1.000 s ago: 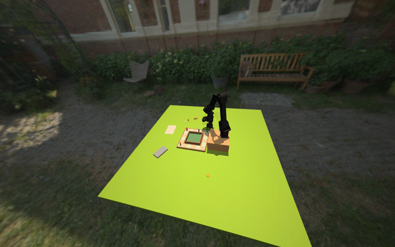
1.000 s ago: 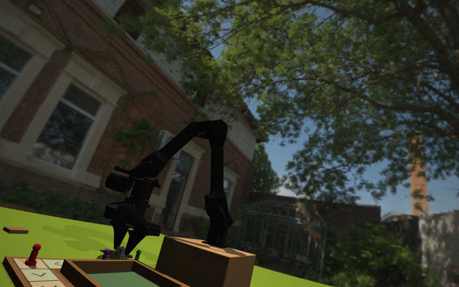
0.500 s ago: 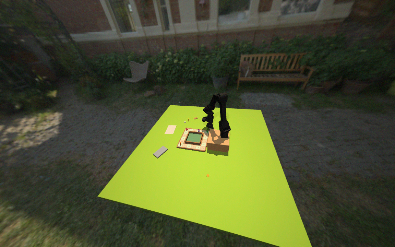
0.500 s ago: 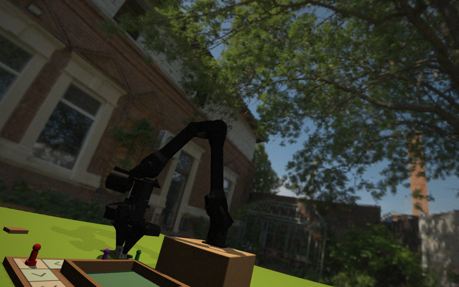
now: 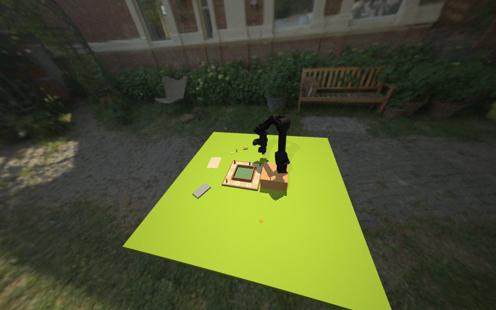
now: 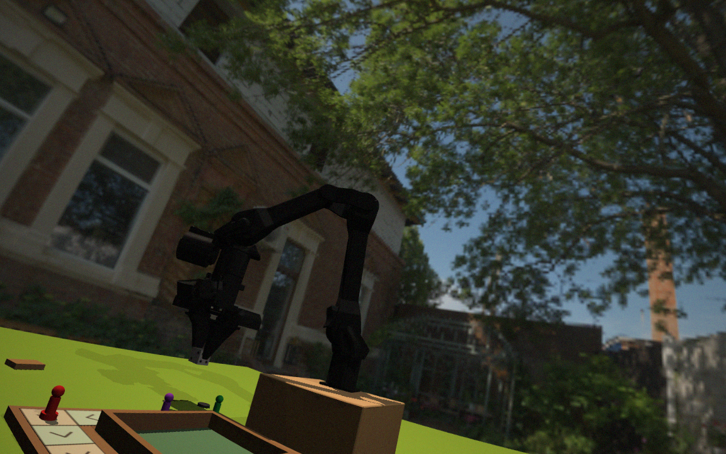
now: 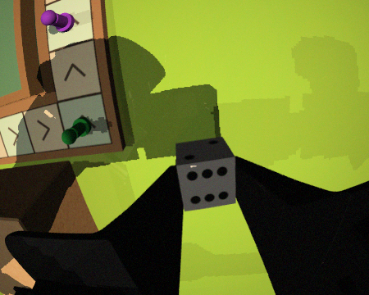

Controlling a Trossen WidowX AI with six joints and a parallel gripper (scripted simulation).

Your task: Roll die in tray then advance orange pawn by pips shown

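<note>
Now: gripper tip 29 cm short of the orange pawn, 26 cm to the right of it and 6 cm above it. From my gripper tip the other things lie so: grey die right at my gripper tip; purple pawn 12 cm ahead, 7 cm to the left, 6 cm below; green pawn 9 cm to the left, 6 cm below, 3 cm ahead.
</note>
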